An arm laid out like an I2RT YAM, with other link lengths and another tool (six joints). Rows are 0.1 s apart.
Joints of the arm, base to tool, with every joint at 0 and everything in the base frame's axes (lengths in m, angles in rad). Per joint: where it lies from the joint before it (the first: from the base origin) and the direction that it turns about. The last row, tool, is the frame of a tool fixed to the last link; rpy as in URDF.
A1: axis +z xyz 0 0 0.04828
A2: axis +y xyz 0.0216 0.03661 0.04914
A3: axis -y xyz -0.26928 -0.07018 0
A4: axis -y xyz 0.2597 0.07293 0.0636
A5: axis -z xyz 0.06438 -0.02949 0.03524
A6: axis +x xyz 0.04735 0 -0.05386
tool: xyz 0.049 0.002 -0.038 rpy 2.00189 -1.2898 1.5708
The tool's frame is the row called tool.
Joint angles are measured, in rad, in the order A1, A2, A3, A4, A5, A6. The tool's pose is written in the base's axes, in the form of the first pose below.
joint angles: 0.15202, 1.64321, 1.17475, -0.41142, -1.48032, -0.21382
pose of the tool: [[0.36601 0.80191 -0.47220], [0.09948 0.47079 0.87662], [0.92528 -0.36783 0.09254]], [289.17 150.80 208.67]
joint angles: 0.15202, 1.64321, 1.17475, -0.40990, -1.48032, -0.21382
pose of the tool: [[0.36462 0.80246 -0.47234], [0.09927 0.47087 0.87660], [0.92585 -0.36651 0.09203]], [289.32 150.83 208.68]
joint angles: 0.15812, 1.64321, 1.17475, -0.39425, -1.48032, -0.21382
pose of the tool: [[0.34966 0.80514 -0.47906], [0.09920 0.47664 0.87348], [0.93161 -0.35294 0.08679]], [289.89 152.83 208.81]
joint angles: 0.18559, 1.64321, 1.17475, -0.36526, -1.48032, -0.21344
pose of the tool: [[0.32047 0.80133 -0.50515], [0.10379 0.50036 0.85957], [0.94156 -0.32790 0.07718]], [288.32 161.25 209.11]
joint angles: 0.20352, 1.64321, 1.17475, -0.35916, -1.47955, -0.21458
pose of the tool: [[0.31180 0.79480 -0.52065], [0.10859 0.51457 0.85055], [0.94392 -0.32174 0.07413]], [286.04 166.51 209.11]
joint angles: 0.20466, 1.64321, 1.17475, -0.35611, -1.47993, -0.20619
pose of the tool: [[0.31676 0.79263 -0.52096], [0.10913 0.51514 0.85013], [0.94221 -0.32614 0.07667]], [285.87 166.87 209.37]
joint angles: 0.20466, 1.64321, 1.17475, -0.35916, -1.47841, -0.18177
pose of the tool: [[0.34226 0.78492 -0.51649], [0.11310 0.51128 0.85194], [0.93277 -0.35000 0.08621]], [284.96 166.75 209.81]
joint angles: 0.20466, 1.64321, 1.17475, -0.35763, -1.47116, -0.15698
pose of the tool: [[0.36337 0.78039 -0.50887], [0.11851 0.50306 0.85609], [0.92408 -0.37138 0.09031]], [284.87 166.72 209.93]
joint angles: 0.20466, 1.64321, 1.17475, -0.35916, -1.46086, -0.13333
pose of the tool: [[0.38588 0.77583 -0.49919], [0.12520 0.49205 0.86152], [0.91401 -0.39494 0.09273]], [284.73 166.65 209.79]
